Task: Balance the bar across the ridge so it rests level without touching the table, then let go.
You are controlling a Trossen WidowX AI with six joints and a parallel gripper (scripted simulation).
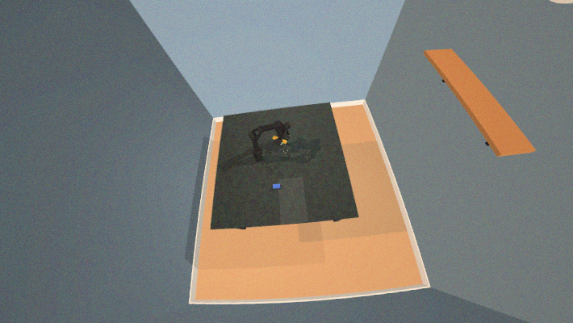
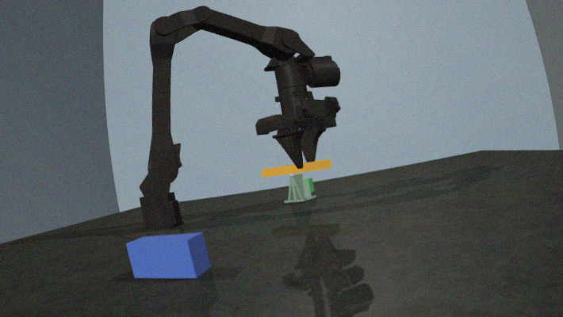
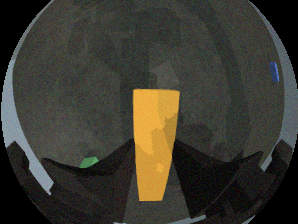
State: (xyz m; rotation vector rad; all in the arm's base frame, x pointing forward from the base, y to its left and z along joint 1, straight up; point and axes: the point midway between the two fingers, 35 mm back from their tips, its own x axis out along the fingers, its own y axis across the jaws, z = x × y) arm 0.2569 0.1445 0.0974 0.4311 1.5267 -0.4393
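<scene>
My gripper tip is 20 mm to the right of the orange bar and 20 mm past it. Round my gripper tip: blue block 460 mm to the right, 90 mm behind, 50 mm below; small green block 150 mm to the left, 50 mm below, 30 mm behind.
</scene>
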